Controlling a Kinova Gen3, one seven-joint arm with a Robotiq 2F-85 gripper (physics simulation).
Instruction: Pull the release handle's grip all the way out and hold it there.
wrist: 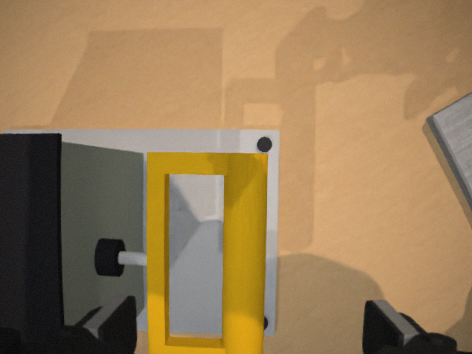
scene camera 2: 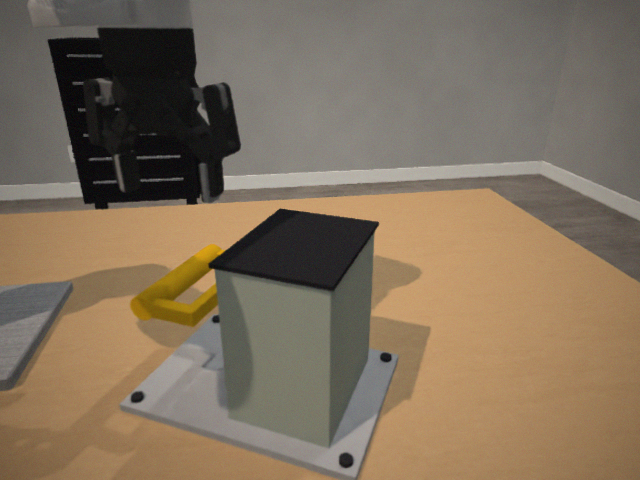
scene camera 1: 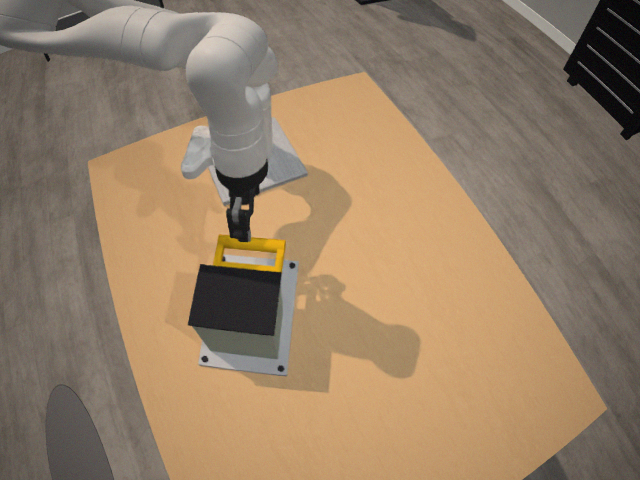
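The release handle's yellow grip [scene camera 1: 264, 244] [scene camera 2: 175, 279] [wrist: 245, 210] is a rectangular loop with a thick round bar on its outer side. A thin pale rod [wrist: 133, 258] joins it to the grey-green housing [scene camera 2: 279, 351] [wrist: 100, 200], which has a black top [scene camera 1: 235, 299]. A short gap shows between loop and housing. The housing stands on a light grey plate [scene camera 1: 289, 315] [scene camera 2: 170, 382] [wrist: 190, 140]. My gripper [scene camera 1: 239, 238] [scene camera 2: 168, 194] [wrist: 249, 325] is open and empty, pointing down above the grip, not touching it. In the wrist view the bar shows between the fingers, nearer the left one.
The black top of the housing rises close beside the grip, near the left finger in the wrist view. The arm's grey base slab [scene camera 1: 289, 162] [scene camera 2: 36, 315] [wrist: 457, 140] lies on the wooden table [scene camera 1: 413, 289] [scene camera 2: 506, 320] [wrist: 350, 210]. A black drawer cabinet [scene camera 1: 610, 67] [scene camera 2: 77, 129] stands beyond the table.
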